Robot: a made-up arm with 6 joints.
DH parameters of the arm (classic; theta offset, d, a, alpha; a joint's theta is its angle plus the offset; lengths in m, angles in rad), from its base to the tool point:
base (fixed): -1.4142 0 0.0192 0
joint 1: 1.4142 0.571 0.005 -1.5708
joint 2: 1.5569 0 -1.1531 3.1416
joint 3: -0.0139 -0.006 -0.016 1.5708
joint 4: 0 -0.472 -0.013 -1.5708
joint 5: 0 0.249 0.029 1.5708
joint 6: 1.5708 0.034 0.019 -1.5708
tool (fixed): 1.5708 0.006 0 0
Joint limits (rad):
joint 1: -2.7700..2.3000
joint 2: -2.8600..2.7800
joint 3: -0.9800..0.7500
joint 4: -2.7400..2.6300
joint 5: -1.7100..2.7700
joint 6: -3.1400..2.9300
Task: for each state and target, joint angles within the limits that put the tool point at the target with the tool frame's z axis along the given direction. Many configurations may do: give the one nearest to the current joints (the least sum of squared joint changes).
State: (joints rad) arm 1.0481 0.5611 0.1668 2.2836 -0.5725 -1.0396
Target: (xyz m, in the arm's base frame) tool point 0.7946 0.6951 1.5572 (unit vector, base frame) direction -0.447 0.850 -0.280
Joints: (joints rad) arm 0.5334 0.5311 0.0877 2.5075 -0.2122 -0.6876
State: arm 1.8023 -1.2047 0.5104 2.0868 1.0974 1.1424
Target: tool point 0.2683 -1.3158 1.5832 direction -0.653 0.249 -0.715
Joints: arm 1.7740 -1.0282 0.6540 1.6495 0.8891 0.2492
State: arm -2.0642 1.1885 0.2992 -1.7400 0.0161 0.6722
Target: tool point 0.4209 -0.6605 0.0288 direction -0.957 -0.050 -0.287
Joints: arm -1.1706 1.7946 -0.2129 -2.1227 -0.4343 0.3293
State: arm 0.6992 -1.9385 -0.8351 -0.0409 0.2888 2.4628
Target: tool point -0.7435 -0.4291 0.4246 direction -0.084 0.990 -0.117
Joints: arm 0.2521 -2.0521 -0.7516 -0.3835 -0.1255 2.1502
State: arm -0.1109 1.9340 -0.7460 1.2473 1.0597 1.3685
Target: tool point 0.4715 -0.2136 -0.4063 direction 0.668 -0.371 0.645
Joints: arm -0.4203 2.1809 -0.8504 1.6791 1.5775 0.5958
